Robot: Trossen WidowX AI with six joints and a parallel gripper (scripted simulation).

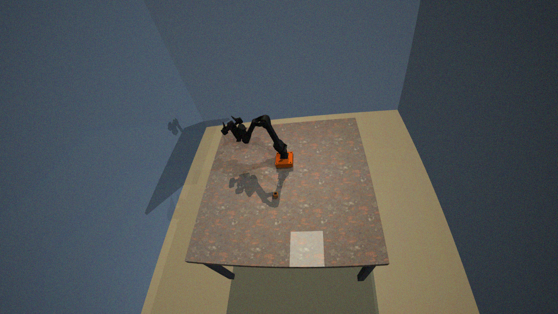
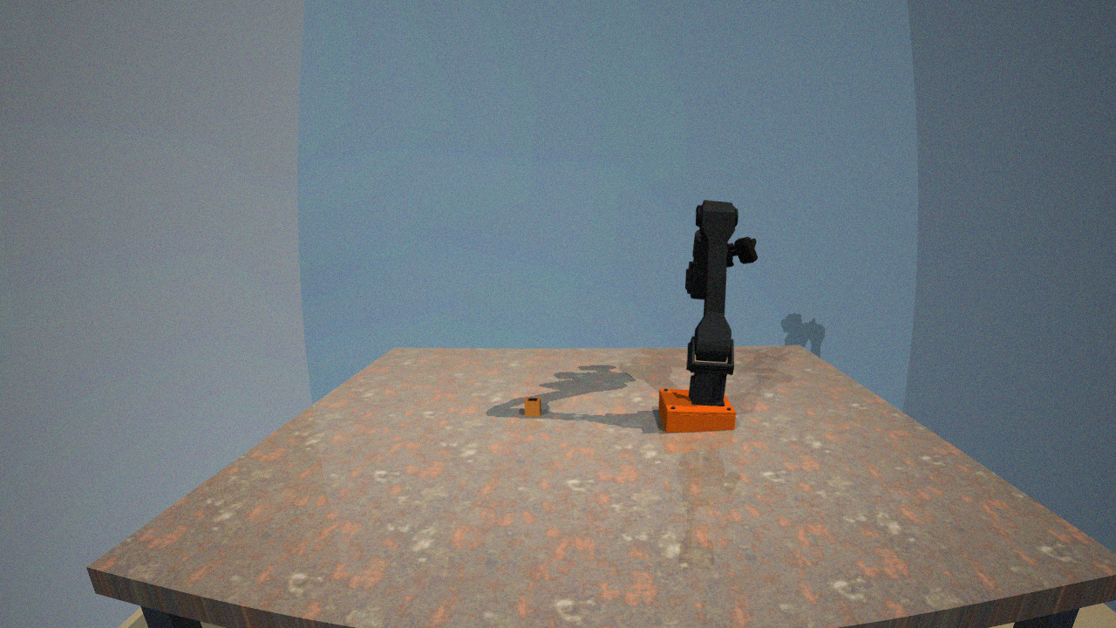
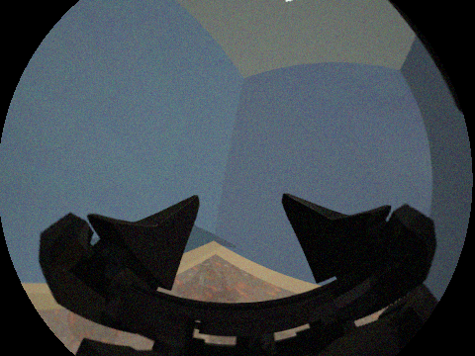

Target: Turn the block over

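My gripper tip is now 48 cm short of the block, 44 cm to the right of it and 31 cm above it.
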